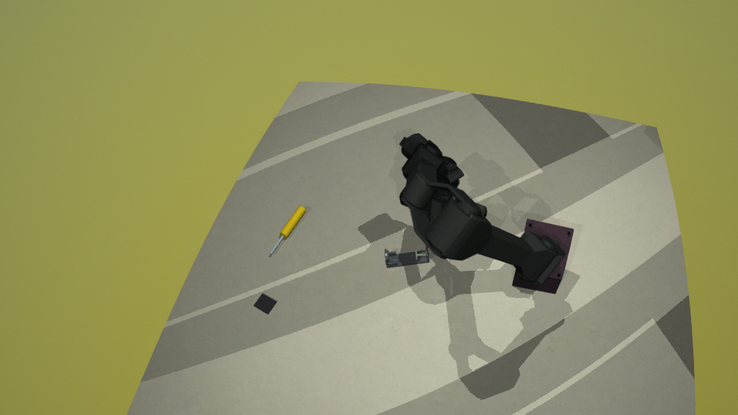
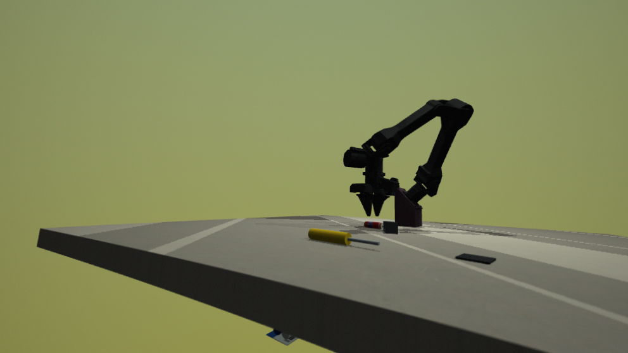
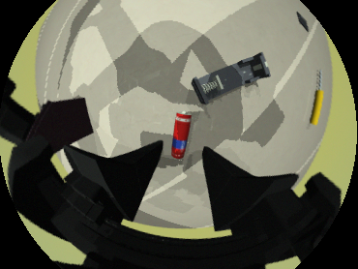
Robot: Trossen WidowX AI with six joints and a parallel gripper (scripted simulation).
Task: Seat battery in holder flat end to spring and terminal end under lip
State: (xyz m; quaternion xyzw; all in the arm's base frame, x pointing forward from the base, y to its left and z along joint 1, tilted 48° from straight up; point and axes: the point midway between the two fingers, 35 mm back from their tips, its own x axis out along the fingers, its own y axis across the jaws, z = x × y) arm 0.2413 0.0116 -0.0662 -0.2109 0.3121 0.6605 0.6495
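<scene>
Right now my gripper tip is 3 cm above the battery. From my gripper tip the other things lie so: yellow-handled screwdriver (36 cm ahead, 12 cm to the left, 3 cm below); flat black square (32 cm ahead, 31 cm to the left, 4 cm below).
</scene>
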